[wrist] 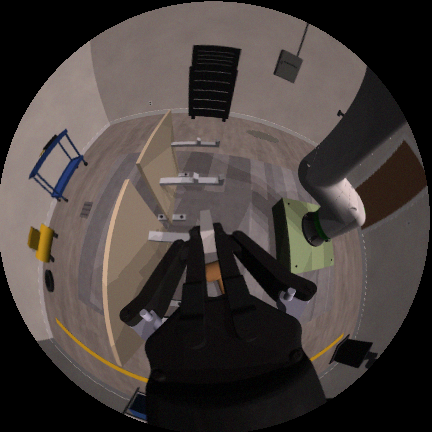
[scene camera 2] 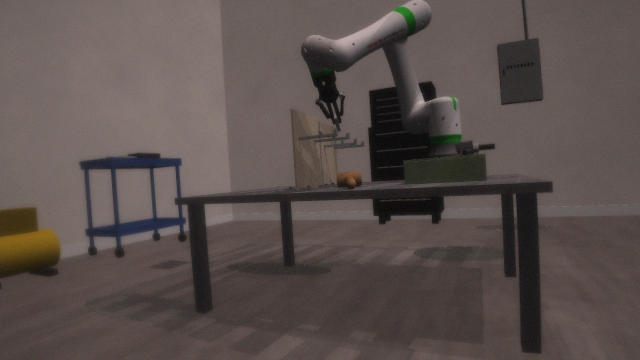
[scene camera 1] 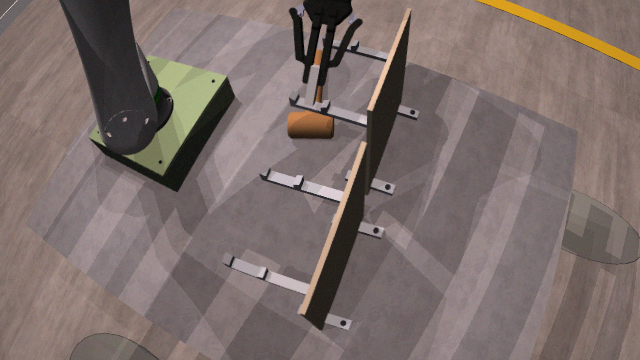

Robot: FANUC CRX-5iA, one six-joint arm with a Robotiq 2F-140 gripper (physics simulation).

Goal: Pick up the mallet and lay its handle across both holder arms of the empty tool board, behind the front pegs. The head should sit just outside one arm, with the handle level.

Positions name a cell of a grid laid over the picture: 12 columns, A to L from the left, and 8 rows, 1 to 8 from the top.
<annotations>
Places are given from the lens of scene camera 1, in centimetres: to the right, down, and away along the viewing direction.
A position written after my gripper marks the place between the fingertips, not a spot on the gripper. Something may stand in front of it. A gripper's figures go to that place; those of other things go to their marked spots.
my gripper (scene camera 1: F3): -2, -13, 72
orange mallet (scene camera 1: F3): -4, -12, 94
</annotations>
